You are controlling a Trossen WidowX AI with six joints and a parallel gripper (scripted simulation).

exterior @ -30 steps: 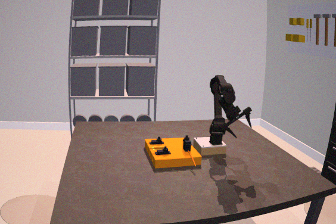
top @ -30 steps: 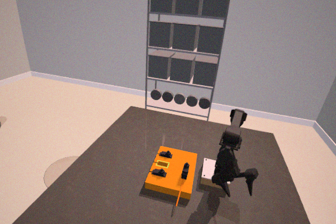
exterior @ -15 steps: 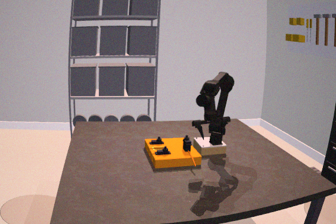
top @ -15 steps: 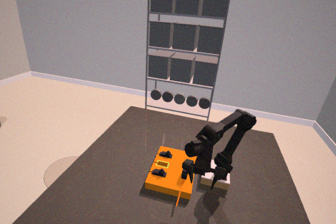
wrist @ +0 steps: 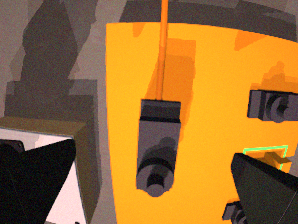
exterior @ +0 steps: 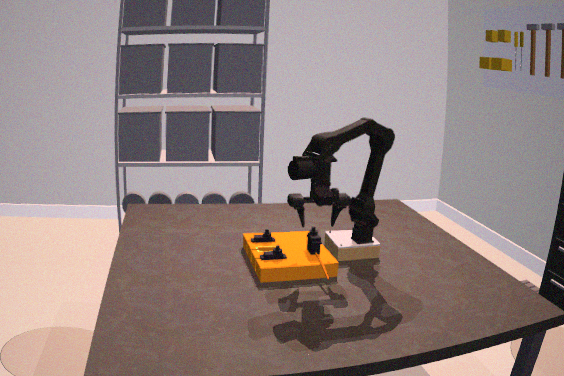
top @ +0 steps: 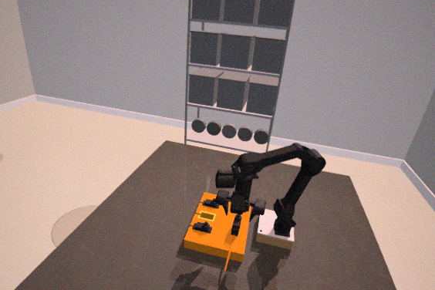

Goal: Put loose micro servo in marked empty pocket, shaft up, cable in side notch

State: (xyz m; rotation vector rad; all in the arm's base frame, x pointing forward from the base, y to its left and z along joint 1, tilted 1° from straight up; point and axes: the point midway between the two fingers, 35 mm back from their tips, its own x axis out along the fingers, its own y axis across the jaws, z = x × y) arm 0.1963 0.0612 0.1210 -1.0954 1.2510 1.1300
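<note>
My gripper tip is 120 mm above the orange deck, 70 mm to the left of it and 30 mm short of it.
</note>
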